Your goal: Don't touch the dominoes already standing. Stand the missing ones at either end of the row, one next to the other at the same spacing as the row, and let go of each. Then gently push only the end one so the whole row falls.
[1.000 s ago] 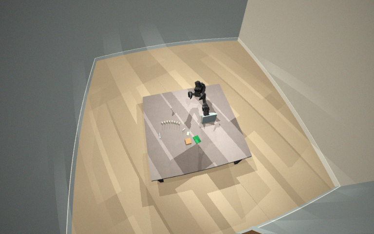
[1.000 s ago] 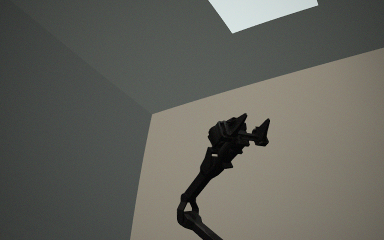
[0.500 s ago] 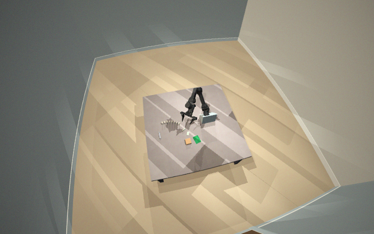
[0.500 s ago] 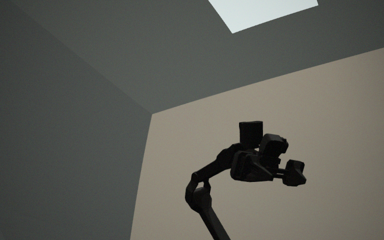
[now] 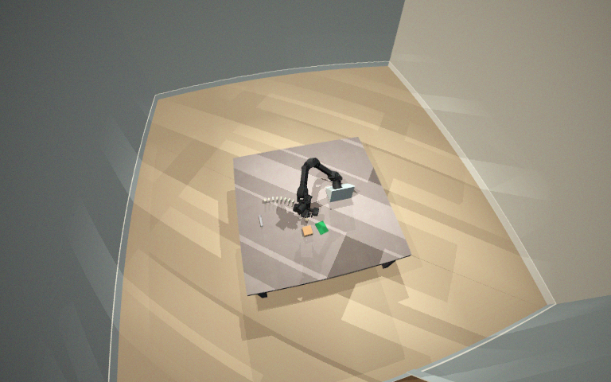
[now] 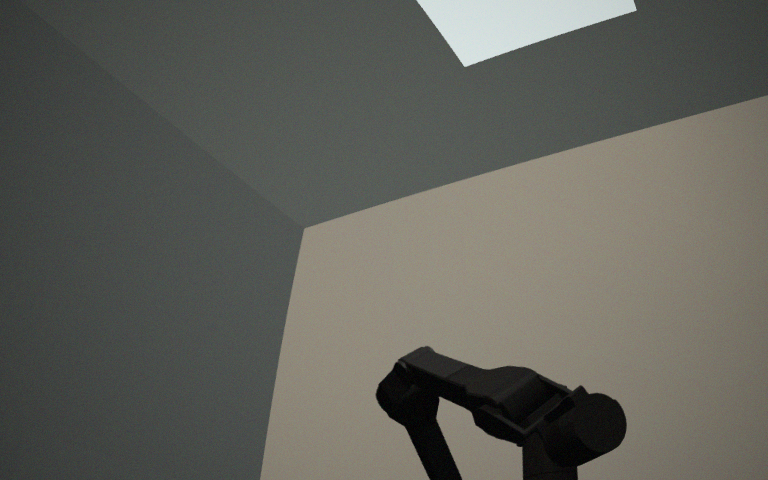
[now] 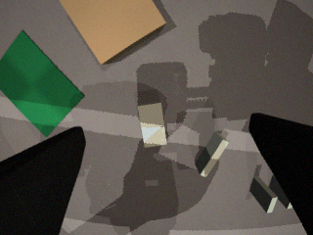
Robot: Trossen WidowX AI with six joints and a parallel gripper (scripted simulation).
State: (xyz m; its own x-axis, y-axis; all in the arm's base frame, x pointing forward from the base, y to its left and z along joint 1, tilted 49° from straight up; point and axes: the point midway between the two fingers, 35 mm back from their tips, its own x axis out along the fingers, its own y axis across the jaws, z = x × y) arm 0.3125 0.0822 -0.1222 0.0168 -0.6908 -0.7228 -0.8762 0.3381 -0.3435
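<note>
My gripper tip is now 110 mm past the green flat tile, 90 mm to the right of it and 110 mm above it.
</note>
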